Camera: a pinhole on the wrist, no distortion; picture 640 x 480 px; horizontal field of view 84.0 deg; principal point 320.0 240.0 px. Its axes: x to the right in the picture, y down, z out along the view. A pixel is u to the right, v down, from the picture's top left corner.
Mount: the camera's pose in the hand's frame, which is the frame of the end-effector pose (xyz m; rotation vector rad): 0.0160 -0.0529 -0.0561 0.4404 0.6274 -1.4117
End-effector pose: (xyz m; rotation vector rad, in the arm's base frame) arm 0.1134 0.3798 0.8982 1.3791 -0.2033 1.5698
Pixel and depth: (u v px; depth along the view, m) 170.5 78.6 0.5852
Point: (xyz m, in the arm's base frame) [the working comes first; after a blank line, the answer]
In the camera's frame: -0.2462 -0.2658 0.5852

0.6581 0.0279 0.8250
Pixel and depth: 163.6 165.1 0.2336
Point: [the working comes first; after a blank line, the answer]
In the camera's frame: -0.1028 -0.0492 0.2336

0.3330 0.3099 0.9013
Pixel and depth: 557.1 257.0 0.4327
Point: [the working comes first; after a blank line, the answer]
In the camera's frame: 0.2887 0.0207 0.4327

0.5905 0.6473 0.7686
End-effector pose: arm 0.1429 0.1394 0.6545 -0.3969 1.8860 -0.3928
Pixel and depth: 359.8 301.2 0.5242
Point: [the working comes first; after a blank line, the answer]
In the camera's frame: 0.0587 0.0903 0.5242

0.3998 -0.3368 0.5932
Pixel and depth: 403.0 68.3 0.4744
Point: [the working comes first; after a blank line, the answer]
In the camera's frame: 0.1108 -0.2292 0.4744

0.4668 -0.2304 0.8956
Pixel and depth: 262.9 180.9 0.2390
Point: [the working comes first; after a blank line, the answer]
In the camera's frame: -0.0384 -0.0397 0.2390

0.3002 -0.0355 0.6769
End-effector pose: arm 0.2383 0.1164 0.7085 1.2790 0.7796 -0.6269
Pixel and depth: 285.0 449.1 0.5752
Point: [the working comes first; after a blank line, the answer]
In the camera's frame: -0.0566 0.3384 0.5752

0.2998 -0.3258 0.2108
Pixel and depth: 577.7 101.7 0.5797
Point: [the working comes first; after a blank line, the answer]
In the camera's frame: 0.4203 -0.2256 0.5797

-0.4065 -0.1645 0.3547
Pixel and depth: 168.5 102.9 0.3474
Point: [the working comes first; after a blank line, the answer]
In the camera's frame: -0.1481 -0.1340 0.3474

0.1075 -0.2269 0.6973
